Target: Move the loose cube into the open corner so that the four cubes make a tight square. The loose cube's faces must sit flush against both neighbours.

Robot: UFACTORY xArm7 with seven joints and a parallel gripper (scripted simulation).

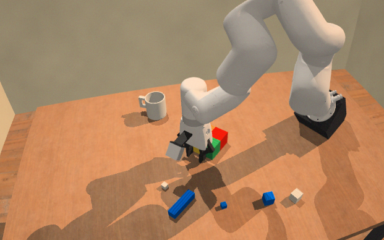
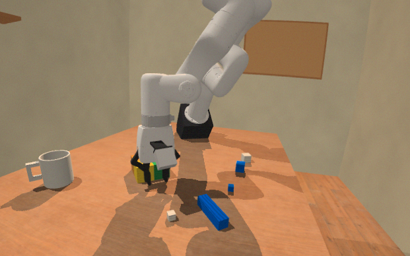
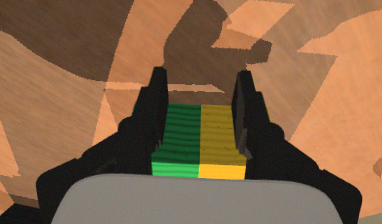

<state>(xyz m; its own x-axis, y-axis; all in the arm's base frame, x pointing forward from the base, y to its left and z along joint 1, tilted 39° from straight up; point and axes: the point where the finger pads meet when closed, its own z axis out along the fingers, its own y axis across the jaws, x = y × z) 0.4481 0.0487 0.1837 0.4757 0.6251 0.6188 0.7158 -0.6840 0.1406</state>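
Right now the yellow cube is 10 mm behind my hand and 60 mm to the right of it. From my hand the other things lie so: red cube (80 mm behind, 70 mm to the right); then green cube (50 mm behind, 30 mm to the right); then orange cube (30 mm behind, 100 mm to the right).
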